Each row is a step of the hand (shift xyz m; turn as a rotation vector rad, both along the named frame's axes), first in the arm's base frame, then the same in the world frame.
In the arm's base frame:
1: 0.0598 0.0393 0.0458 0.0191 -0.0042 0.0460
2: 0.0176 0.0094 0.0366 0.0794 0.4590 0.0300
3: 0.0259 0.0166 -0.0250 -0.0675 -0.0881 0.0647
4: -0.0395 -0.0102 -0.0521 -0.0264 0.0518 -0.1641
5: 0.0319 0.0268 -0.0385 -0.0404 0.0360 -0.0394
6: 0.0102 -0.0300 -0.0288 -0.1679 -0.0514 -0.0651
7: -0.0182 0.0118 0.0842 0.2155 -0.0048 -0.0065
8: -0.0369 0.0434 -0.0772 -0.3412 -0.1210 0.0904
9: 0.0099 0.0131 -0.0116 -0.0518 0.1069 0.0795
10: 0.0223 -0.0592 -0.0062 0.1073 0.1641 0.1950
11: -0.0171 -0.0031 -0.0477 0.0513 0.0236 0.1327
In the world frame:
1: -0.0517 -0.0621 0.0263 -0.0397 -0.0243 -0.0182
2: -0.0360 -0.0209 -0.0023 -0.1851 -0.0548 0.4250
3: 0.0195 -0.0219 0.0267 -0.0343 0.0546 -0.1111
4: 0.0489 0.0443 0.0049 0.1321 0.0474 0.1031
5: 0.0289 -0.0258 0.0414 0.0205 0.0466 0.0435
6: 0.0383 -0.0087 -0.0170 0.0651 0.1707 -0.0411
7: -0.0841 0.0095 -0.0201 0.0255 -0.2134 0.0182
8: 0.0533 0.0477 0.0639 -0.0690 0.3213 -0.1767
9: 0.0069 -0.0078 0.0172 -0.1164 0.0490 0.0670
10: 0.0287 -0.0250 -0.0509 -0.2312 -0.1182 0.0951
11: 0.0441 0.0221 0.0121 -0.1277 -0.0642 -0.0194

